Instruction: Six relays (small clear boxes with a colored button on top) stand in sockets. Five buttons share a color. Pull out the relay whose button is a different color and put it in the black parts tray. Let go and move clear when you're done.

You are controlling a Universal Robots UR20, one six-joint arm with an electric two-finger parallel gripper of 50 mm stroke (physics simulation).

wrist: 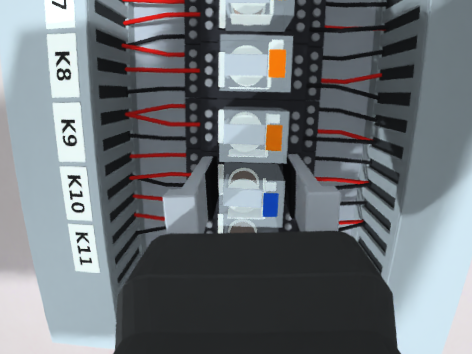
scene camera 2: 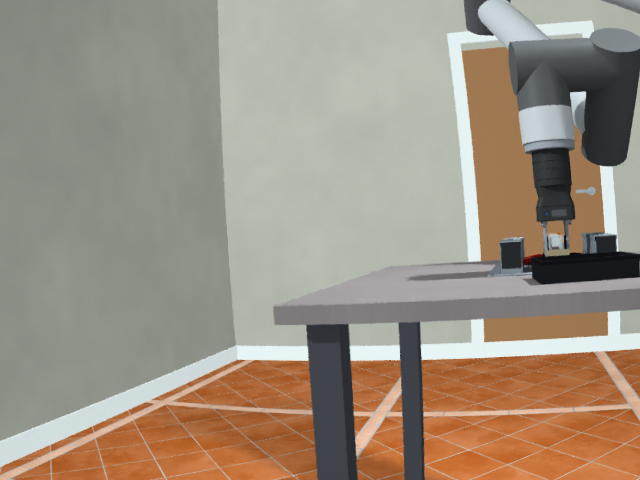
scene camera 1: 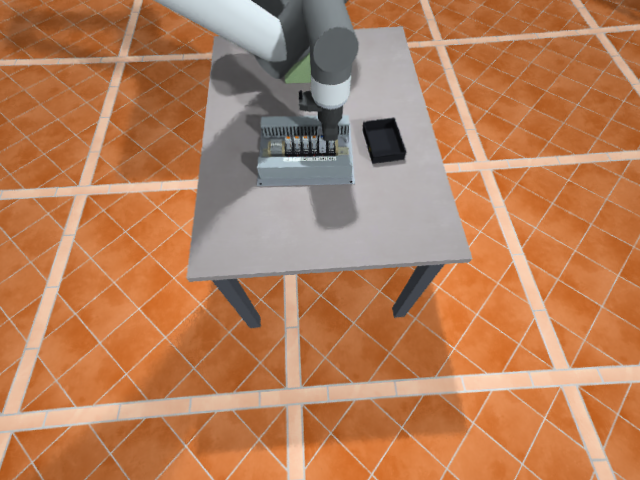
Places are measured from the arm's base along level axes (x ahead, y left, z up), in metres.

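Pixels of known places: gripper, fingertip midpoint: (wrist: 250,175) (scene camera 1: 322,147).
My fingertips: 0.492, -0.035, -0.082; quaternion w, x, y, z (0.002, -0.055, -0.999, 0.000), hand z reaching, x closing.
Observation:
Ahead of a thing's pixels: the offset from my fingertips to its middle, as dx, dy, dz. "spot": to the spot under its first point. Level surfaces: height alone.
The relay with the blue button {+0.000, +0.002, +0.018} (scene camera 1: 322,144) (wrist: 270,205) is upright in its socket in the K10 row. My gripper (scene camera 1: 329,138) (scene camera 2: 556,242) (wrist: 250,175) is shut on it, with one finger against each side. In the wrist view, an orange-button relay {-0.004, -0.025, +0.018} (wrist: 274,137) is beside it at K9 and another orange-button relay {-0.009, -0.053, +0.018} (wrist: 277,63) is at K8. The relay past it at K11 is mostly hidden by the gripper body, and its button does not show. The black parts tray {+0.000, +0.216, -0.012} (scene camera 1: 387,156) (scene camera 2: 584,269) is on the table, right of the relay panel in the first scene view.
The grey panel's slotted wire ducts (scene camera 1: 305,173) (wrist: 430,200) rise along both sides of the relay row, with red and black wires between. A beige end block {spot: +0.005, +0.071, -0.026} (scene camera 1: 342,150) is beside the row's right end. A green surface (scene camera 1: 298,72) shows behind the arm on the table {dz -0.030} (scene camera 1: 330,248).

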